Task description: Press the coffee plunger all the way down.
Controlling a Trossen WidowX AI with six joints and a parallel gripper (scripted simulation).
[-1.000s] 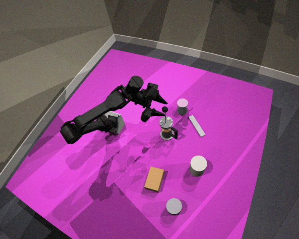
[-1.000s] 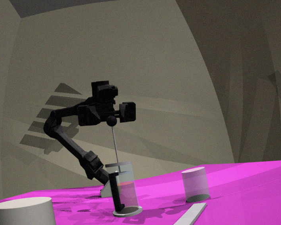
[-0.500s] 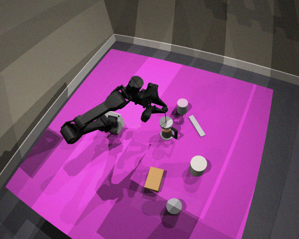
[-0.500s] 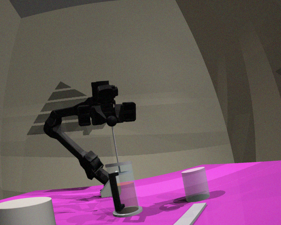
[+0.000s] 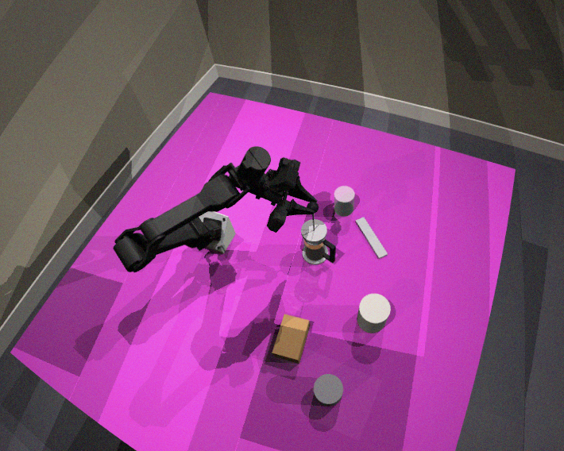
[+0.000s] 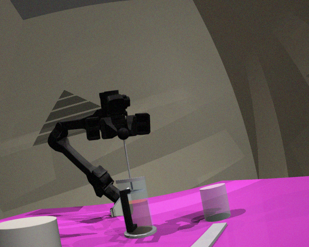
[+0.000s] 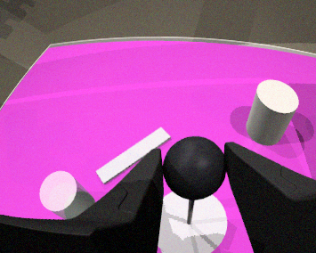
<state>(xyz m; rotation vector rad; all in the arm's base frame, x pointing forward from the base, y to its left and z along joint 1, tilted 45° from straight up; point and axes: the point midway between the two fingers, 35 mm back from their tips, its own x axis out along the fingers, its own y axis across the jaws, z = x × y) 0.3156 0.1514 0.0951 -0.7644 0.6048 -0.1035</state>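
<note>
Right now my gripper tip is 1 cm short of the coffee press, 1 cm to the left of it and 13 cm above it. The rest, counted from my gripper tip: flat white bar 14 cm ahead, 10 cm to the left, 25 cm below; then pale cylinder 3 cm ahead, 18 cm to the left, 21 cm below; then orange box 1 cm ahead, 28 cm to the right, 23 cm below.
</note>
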